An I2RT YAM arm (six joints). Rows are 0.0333 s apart.
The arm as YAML. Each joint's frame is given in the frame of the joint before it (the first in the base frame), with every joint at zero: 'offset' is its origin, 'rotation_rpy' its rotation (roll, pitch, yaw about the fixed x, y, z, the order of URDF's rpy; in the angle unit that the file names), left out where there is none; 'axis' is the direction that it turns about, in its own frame. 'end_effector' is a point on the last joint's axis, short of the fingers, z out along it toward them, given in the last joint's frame.
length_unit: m
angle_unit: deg
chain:
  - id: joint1
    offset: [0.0, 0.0, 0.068]
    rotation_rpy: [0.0, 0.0, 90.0]
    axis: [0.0, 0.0, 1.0]
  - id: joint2
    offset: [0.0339, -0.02, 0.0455]
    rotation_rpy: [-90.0, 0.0, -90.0]
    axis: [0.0, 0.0, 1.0]
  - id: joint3
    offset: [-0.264, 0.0, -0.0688]
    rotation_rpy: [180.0, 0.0, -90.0]
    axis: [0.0, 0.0, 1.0]
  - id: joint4
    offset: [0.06, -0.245, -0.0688]
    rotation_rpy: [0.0, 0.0, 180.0]
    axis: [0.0, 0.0, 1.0]
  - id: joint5
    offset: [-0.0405, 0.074, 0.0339]
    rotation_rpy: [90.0, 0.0, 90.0]
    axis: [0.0, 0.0, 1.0]
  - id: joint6
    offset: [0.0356, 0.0, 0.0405]
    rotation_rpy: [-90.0, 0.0, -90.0]
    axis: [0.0, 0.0, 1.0]
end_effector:
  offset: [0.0, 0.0, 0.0]
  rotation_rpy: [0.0, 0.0, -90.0]
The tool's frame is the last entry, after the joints.
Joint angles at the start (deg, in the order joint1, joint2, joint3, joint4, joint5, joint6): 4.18 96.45 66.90 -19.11 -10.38 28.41
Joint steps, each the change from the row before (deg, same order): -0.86 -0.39 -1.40 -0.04 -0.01 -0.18; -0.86 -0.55 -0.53 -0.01 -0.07 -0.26; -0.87 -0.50 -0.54 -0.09 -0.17 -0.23; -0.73 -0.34 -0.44 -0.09 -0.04 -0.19; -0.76 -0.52 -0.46 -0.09 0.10 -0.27; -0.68 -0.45 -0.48 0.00 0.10 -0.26; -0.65 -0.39 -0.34 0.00 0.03 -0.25; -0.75 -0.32 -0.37 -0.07 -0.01 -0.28; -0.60 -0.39 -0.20 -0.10 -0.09 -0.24; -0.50 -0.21 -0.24 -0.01 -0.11 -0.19; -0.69 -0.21 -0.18 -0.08 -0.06 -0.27; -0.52 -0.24 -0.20 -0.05 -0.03 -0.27; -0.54 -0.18 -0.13 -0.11 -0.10 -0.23; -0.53 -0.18 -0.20 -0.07 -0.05 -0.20
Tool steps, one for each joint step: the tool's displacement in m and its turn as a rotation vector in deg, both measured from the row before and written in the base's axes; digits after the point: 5 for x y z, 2 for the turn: -0.00409 -0.00571 -0.00538 -0.17 1.01 -0.72; -0.00212 -0.00545 0.00036 -0.11 -0.06 -0.62; -0.00226 -0.00539 -0.00010 -0.02 0.09 -0.59; -0.00179 -0.00452 -0.00052 -0.09 0.15 -0.56; -0.00222 -0.00474 0.00039 -0.25 -0.02 -0.62; -0.00208 -0.00420 -0.00003 -0.24 -0.02 -0.55; -0.00164 -0.00394 0.00038 -0.18 -0.09 -0.48; -0.00175 -0.00447 -0.00028 -0.17 0.07 -0.53; -0.00150 -0.00349 0.00101 -0.09 -0.13 -0.36; -0.00116 -0.00287 -0.00012 -0.04 0.01 -0.29; -0.00117 -0.00402 0.00011 -0.12 0.01 -0.45; -0.00122 -0.00300 0.00020 -0.15 -0.03 -0.30; -0.00105 -0.00307 0.00017 -0.07 0.02 -0.30; -0.00120 -0.00301 -0.00017 -0.08 0.06 -0.35
